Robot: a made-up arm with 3 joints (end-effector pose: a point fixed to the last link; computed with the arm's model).
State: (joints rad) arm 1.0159 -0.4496 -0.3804
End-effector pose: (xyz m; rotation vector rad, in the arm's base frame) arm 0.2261 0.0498 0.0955 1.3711 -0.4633 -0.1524
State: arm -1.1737 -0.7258 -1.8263
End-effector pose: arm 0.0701 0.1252 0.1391 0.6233 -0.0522 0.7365
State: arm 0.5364 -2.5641 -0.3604
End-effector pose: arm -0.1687 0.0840 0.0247 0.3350 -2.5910 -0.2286
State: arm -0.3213 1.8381 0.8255
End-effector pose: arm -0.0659 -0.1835 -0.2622 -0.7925 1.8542 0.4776
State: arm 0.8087 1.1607 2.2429
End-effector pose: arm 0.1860 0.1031 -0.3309 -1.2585 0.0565 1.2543
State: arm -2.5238 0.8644 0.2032
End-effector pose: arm 0.1732 -0.2085 0.3435 -2.5016 0.4706 -1.0812
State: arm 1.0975 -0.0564 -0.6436
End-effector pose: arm 0.2631 0.0899 0.0847 1.7406 -0.0626 -0.0144
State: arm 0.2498 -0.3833 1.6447
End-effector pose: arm 0.2566 -0.1465 -0.0684 -1.3766 -0.2428 -0.3376
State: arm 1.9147 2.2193 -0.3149
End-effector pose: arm -0.0638 0.3271 0.2342 1.1192 1.7481 1.7995
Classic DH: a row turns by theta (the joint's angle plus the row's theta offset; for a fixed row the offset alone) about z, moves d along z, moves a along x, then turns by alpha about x. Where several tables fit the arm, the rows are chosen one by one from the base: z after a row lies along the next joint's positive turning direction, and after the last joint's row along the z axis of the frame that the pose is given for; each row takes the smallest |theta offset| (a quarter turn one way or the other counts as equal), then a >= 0, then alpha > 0; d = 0 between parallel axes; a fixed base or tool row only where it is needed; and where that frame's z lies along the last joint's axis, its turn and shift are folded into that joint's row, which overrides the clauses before.
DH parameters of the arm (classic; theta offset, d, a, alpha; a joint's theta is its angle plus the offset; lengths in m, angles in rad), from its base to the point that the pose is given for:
base (fixed): 1.5708 0.064 0 1.5708
joint 1: -1.5708 0.043 0.164 -1.5708
joint 2: 0 -0.079 -0.087 -1.5708
joint 3: -1.5708 -0.225 0.107 1.5708
tool (fixed): -1.5708 -0.088 0 0

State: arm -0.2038 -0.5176 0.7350
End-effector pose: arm 0.2633 -0.0769 -0.0183 -0.9171 -0.5179 -0.1409
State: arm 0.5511 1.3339 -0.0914
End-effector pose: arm 0.1047 0.2296 -0.2416 0.5431 1.3185 0.3085
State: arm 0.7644 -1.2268 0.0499
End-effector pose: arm 0.1247 -0.0147 0.1132 0.6211 -1.1482 -0.4951
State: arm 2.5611 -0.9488 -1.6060
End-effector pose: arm 0.0140 -0.0776 -0.0449 -1.9285 1.0093 0.5223
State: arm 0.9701 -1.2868 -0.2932
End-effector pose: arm 0.0737 -0.0230 0.1390 1.0751 -1.2878 -0.4533
